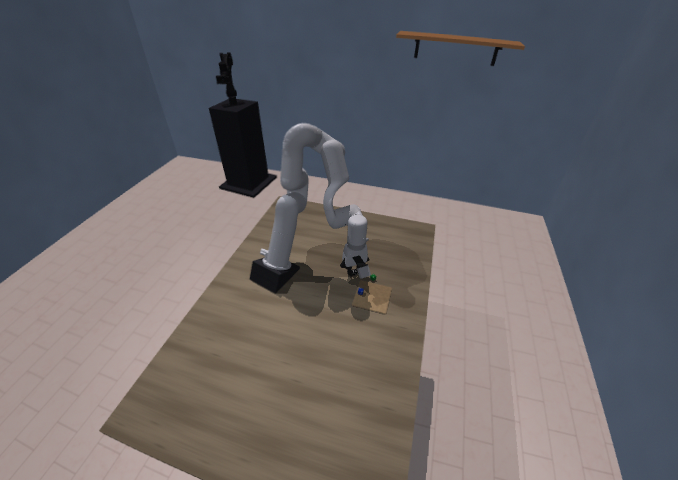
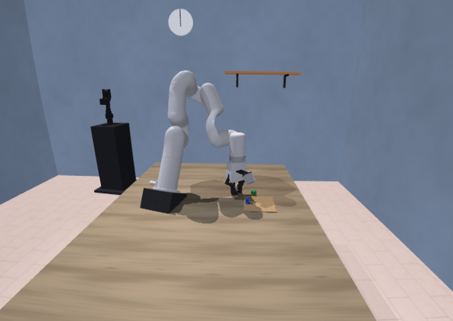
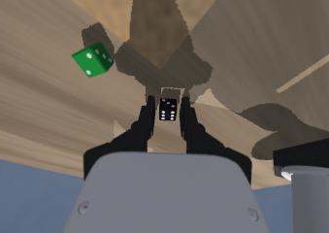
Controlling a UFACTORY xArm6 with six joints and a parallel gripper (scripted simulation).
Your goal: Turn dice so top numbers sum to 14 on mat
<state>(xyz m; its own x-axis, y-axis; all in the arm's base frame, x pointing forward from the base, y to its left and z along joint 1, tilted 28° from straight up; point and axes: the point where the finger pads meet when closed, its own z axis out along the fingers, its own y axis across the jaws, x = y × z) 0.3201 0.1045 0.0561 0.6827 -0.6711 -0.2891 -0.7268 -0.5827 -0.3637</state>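
Right now the black die is 10 mm below my hand. The rest, counted from my hand: tan mat: 110 mm ahead, 90 mm to the right, 20 mm below; then blue die: 90 mm to the right, 60 mm ahead, 10 mm below; then green die: 90 mm ahead, 10 mm to the left, 10 mm below.
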